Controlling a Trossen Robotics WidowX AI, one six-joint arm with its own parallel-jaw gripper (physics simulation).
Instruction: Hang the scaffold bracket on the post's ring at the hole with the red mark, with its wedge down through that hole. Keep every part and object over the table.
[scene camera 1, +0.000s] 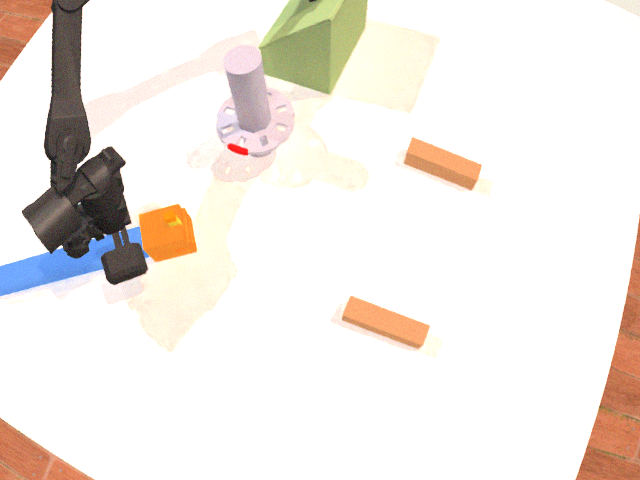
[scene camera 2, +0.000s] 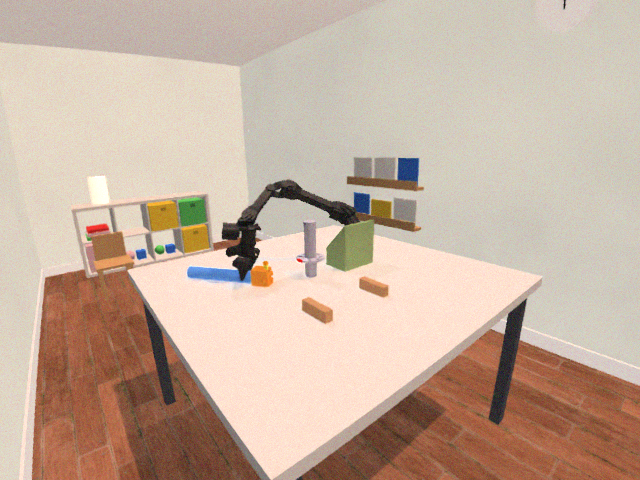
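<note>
The scaffold bracket lies flat on the table: a blue bar (scene camera 1: 90, 263) (scene camera 2: 213, 274) with an orange head (scene camera 1: 168, 235) (scene camera 2: 262, 276) and a small yellow wedge (scene camera 1: 174, 221) on top. My gripper (scene camera 1: 118, 252) (scene camera 2: 244, 272) is open and empty. The grey post (scene camera 1: 248, 90) (scene camera 2: 310, 245) stands upright to the far right of the bracket. Its ring (scene camera 1: 280, 125) has several holes and a red mark (scene camera 1: 237, 149) (scene camera 2: 299, 260) on the near-left rim.
A green slanted block (scene camera 1: 313, 48) (scene camera 2: 351, 248) stands just behind the post. Two brown blocks (scene camera 1: 443, 163) (scene camera 1: 386, 322) (scene camera 2: 373, 286) (scene camera 2: 316, 310) lie to the right. The white table (scene camera 2: 413, 343) ends a little left of the bracket's bar.
</note>
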